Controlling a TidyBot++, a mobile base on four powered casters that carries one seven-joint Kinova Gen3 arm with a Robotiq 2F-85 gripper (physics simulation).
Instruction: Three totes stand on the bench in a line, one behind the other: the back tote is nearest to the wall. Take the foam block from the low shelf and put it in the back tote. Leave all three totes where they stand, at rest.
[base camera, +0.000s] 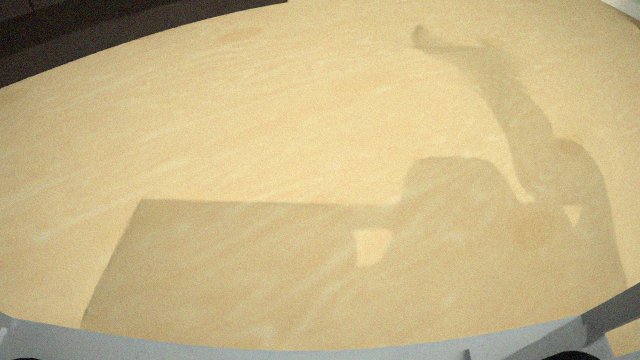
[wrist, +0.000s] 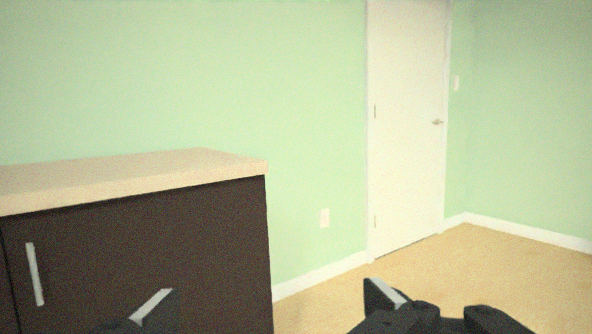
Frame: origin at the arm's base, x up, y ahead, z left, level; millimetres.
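Seen in the pictures: gripper, fingertip midpoint: (wrist: 273, 304).
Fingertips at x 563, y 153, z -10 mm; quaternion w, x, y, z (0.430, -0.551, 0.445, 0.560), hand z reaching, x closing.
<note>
A point is followed by its place in that frame.
My gripper (wrist: 273, 304) {x 563, y 153, z -10 mm} is open, its two fingers wide apart at the bottom of the wrist view, with no object between them. The foam block, the low shelf, the bench and the three totes do not show in either view.
A dark cabinet (wrist: 150, 250) {x 321, y 806, z 308 mm} with a pale top (wrist: 150, 167) {x 513, y 934, z 332 mm} stands at the left of the wrist view, against the green wall (wrist: 300, 125) {x 575, y 1798, z -172 mm}. A white door (wrist: 407, 125) {x 520, y 2243, z -975 mm} is right of it. In the base camera view a dark base edge (base camera: 100, 35) {x -358, y 780, z 472 mm} runs along the upper left.
</note>
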